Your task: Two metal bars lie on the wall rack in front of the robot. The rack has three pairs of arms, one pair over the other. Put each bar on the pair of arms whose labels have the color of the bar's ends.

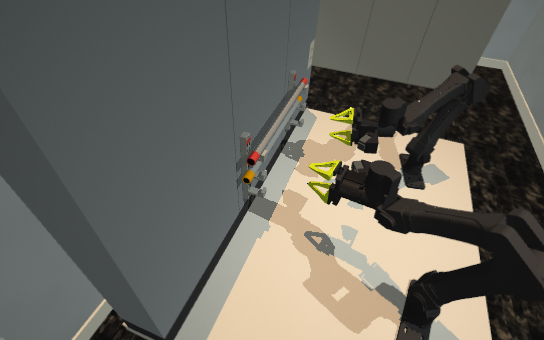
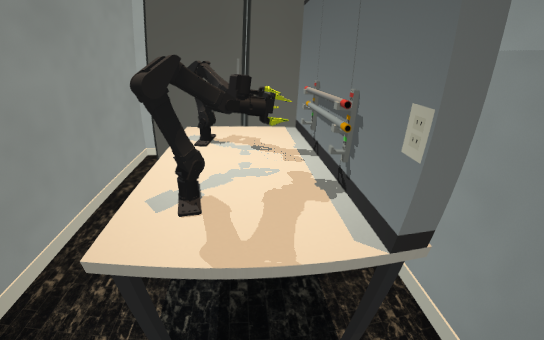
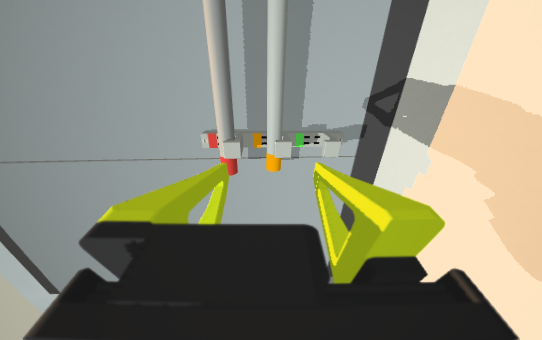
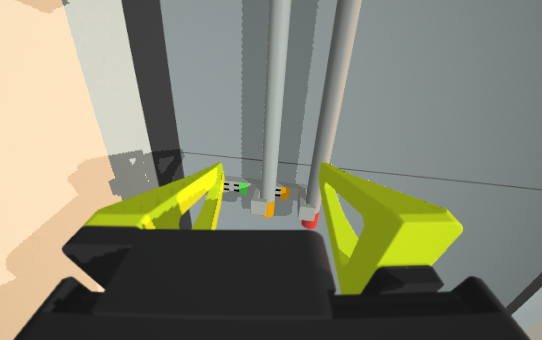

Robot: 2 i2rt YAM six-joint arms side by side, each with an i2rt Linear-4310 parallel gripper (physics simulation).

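Frame: origin at the left arm's base, x left, y down, z back, level; metres.
Where they show: left gripper, between the fingertips: (image 1: 309, 174) (image 2: 279, 100) (image 3: 271, 169); right gripper, between the fingertips: (image 1: 329, 126) (image 2: 289, 110) (image 4: 271, 170); left arm's base, origin of its link: (image 1: 416, 316) (image 2: 205, 140); right arm's base, origin of its link: (image 1: 411, 171) (image 2: 189, 197).
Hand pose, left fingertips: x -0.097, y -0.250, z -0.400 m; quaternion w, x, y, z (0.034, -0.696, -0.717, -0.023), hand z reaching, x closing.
Each offset is from my left fingertips to the top centre of the thing. "pt": to the spot under its first point. Level surfaces: height alone.
The red-ended bar {dx -0.149, dy -0.069, dz -0.171 m} (image 1: 278, 120) (image 2: 325, 96) (image 3: 222, 80) (image 4: 332, 100) lies across the top pair of arms, beside red labels. The orange-ended bar {dx -0.144, dy +0.006, dz -0.184 m} (image 2: 327, 116) (image 3: 276, 75) (image 4: 276, 100) lies level on the middle pair, beside orange labels. The lowest pair, with green labels, bears no bar; one of its arms (image 2: 336, 151) (image 3: 332, 146) shows. My left gripper (image 1: 308, 175) (image 3: 271, 169) is open and empty, off the rack (image 2: 355, 120). My right gripper (image 1: 330, 126) (image 2: 290, 110) (image 4: 271, 170) is also open and empty, apart from both bars.
The rack hangs on the grey wall (image 1: 165, 150) (image 2: 390, 70) above the back of the table {dy +0.250 m} (image 1: 250, 300) (image 2: 150, 250). A dark strip (image 2: 375, 215) runs along the wall's foot. A white outlet plate {pt dx -0.661, dy -0.032, dz -0.300 m} (image 2: 418, 142) is on the wall. The two grippers are side by side.
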